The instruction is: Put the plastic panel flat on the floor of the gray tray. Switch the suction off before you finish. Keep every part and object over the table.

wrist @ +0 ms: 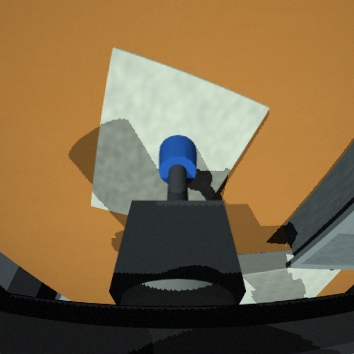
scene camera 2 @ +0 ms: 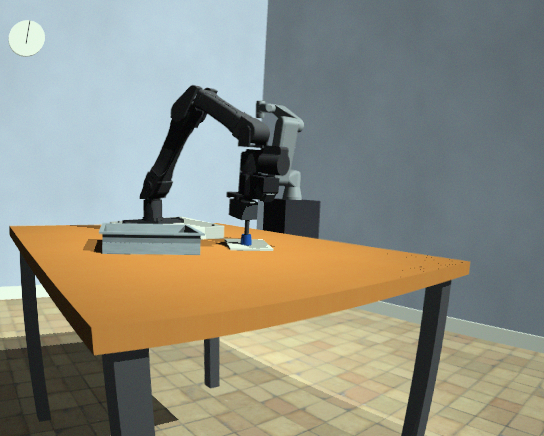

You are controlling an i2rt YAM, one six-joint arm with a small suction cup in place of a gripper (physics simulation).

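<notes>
The plastic panel is a thin, pale, square sheet lying flat at table level, to the right of the tray in the scene view. My blue suction cup points straight down and rests on the panel's top face, a little off its middle, with the suction holding it. The contact face under the cup is hidden in the wrist view. The gray tray is an open rectangular box with raised walls. Its floor is hidden in the scene view, and part of the tray shows at the right edge of the wrist view.
A white, low-sided object stands behind the tray, close to it. The orange table's near edge runs across the front. A second, gray arm stands on a dark pedestal beyond the table.
</notes>
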